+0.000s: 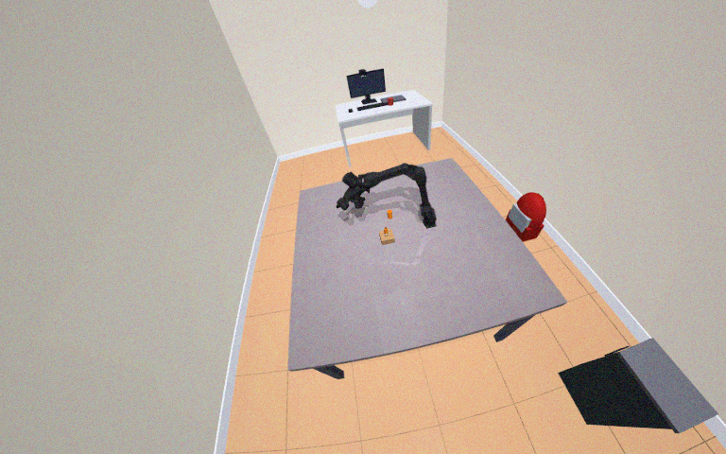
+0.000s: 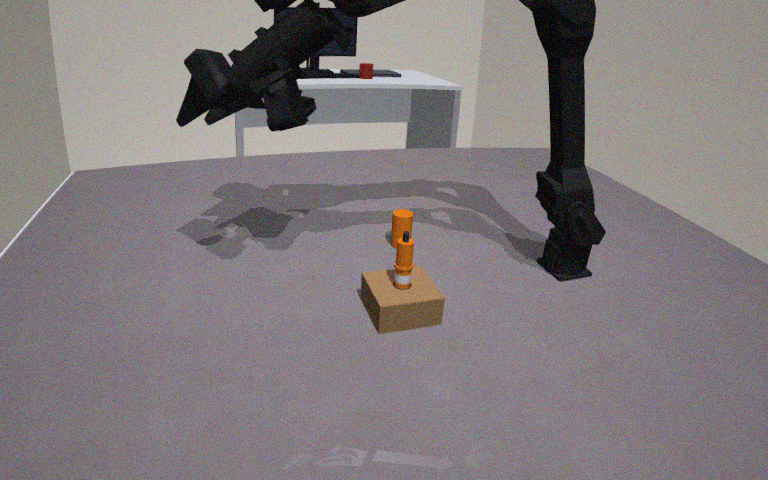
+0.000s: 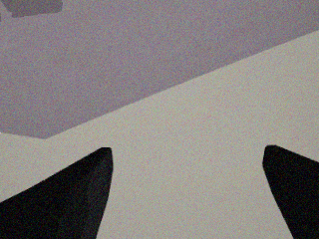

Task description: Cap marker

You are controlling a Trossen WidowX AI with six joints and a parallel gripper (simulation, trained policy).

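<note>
Right now my gripper tip is 290 mm past the orange cap and 170 mm above it. Also, from my gripper tip: holder block (230 mm behind, 180 mm below, 160 mm to the left).
</note>
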